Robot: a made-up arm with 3 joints. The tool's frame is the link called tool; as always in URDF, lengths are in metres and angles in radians. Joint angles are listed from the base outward. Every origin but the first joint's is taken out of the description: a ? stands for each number. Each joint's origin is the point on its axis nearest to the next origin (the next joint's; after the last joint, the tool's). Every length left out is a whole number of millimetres.
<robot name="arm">
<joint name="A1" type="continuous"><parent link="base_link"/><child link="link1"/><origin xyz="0.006 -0.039 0.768" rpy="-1.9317 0.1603 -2.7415"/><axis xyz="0 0 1"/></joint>
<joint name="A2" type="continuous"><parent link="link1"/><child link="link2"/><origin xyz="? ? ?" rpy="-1.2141 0.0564 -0.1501"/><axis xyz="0 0 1"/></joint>
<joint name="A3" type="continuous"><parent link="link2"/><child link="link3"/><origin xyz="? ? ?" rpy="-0.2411 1.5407 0"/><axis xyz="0 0 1"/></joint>
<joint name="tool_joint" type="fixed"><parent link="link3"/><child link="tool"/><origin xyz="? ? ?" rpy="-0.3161 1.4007 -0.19"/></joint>
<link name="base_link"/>
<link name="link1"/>
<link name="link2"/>
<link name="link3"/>
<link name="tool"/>
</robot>
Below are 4 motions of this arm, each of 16 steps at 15 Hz.
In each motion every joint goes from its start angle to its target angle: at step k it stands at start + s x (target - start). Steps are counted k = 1, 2, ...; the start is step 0. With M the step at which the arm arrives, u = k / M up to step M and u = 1 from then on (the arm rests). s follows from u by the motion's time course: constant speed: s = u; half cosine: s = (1 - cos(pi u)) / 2; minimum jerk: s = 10 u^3 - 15 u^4 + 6 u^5.
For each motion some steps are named. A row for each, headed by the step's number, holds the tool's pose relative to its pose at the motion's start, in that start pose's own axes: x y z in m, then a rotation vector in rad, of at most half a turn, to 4 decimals.
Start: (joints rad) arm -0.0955 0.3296 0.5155
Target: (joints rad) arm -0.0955 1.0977 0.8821
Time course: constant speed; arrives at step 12
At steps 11, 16:
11: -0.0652 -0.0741 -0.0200 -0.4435 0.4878 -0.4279
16: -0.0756 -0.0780 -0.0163 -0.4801 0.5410 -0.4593

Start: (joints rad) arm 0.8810 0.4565 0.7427
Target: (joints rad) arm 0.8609 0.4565 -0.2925
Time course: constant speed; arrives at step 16
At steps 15, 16:
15: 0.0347 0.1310 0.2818 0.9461 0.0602 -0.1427
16: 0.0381 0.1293 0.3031 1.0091 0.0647 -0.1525

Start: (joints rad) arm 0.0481 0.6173 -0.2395
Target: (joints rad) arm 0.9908 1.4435 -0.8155
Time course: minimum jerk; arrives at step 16
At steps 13, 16:
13: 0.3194 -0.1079 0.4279 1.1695 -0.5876 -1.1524
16: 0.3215 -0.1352 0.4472 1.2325 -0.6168 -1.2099

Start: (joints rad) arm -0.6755 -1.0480 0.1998
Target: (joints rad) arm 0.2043 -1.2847 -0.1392
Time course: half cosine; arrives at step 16
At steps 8, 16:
8: 0.0620 -0.0280 0.0065 -0.1286 -0.2770 -0.0721
16: 0.1048 -0.0570 0.0228 -0.2881 -0.5259 -0.0945

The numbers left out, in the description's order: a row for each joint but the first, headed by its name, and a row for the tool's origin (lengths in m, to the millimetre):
A2: -0.099 -0.051 0
A3: 0.028 0.001 0
tool: -0.29 0.174 0

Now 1 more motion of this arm.
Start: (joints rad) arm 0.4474 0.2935 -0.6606
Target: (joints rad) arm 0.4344 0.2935 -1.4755
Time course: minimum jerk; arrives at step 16
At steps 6, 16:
6: 0.0052 0.0537 0.0520 0.2190 0.0147 -0.0364
16: 0.0312 0.1286 0.2298 0.7951 0.0525 -0.1355

